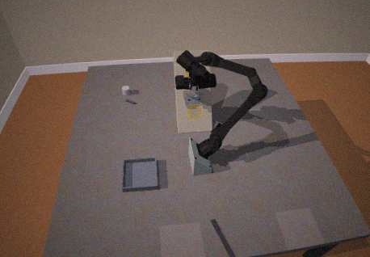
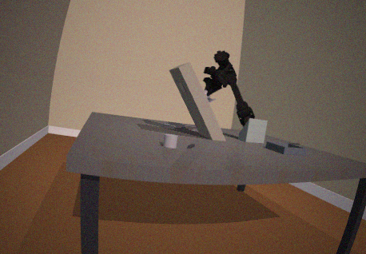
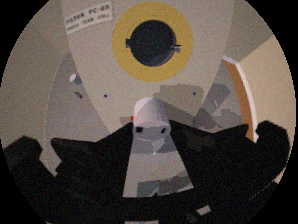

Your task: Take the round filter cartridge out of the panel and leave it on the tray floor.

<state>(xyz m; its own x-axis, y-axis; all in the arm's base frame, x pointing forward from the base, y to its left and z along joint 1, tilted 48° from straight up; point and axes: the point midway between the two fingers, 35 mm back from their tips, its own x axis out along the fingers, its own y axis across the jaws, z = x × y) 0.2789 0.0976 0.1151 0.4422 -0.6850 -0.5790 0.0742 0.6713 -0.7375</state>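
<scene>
Now: gripper tip 40 mm short of the service panel, 30 mm above it and 10 mm to the left of it. Also, from my gripper tip: short dark bar (320 mm to the left, 200 mm below, 180 mm ahead); then round filter cartridge (right at my gripper tip); then grey tray (320 mm behind, 310 mm to the left, 190 mm below).
</scene>
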